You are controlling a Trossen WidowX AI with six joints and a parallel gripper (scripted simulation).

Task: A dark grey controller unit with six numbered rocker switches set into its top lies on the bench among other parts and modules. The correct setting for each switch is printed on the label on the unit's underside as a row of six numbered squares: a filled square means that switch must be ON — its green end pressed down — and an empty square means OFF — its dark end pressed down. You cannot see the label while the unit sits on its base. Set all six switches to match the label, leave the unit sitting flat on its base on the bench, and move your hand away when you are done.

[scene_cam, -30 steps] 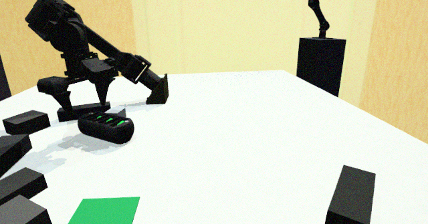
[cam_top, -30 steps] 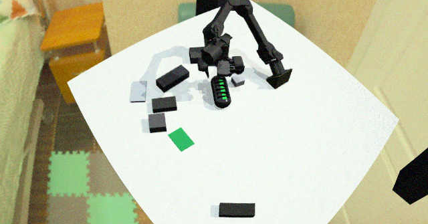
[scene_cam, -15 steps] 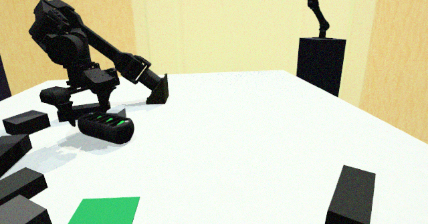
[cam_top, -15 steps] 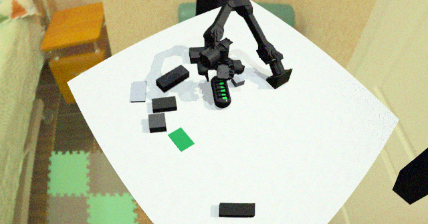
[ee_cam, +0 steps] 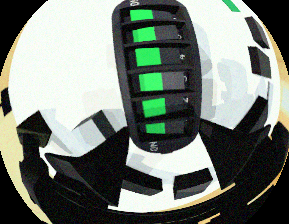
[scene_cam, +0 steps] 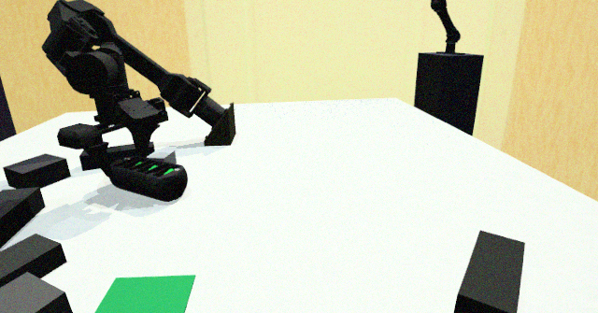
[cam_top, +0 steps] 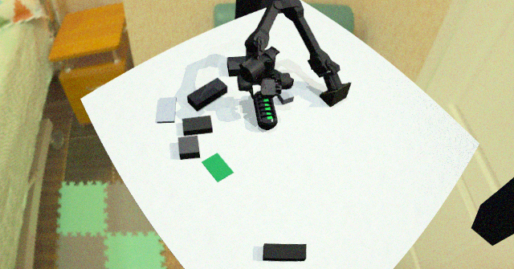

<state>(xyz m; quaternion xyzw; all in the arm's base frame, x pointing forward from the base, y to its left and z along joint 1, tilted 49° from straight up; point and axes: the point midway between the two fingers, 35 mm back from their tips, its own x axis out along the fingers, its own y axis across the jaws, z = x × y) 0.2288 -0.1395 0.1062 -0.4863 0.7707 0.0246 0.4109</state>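
The small grey cube lies 8 cm behind my gripper tip, 5 cm to the left of it and 2 cm below it. Also, from my gripper tip: green card (31 cm ahead, 9 cm to the left, 3 cm below); light grey plate (28 cm ahead, 22 cm to the right, 3 cm below).
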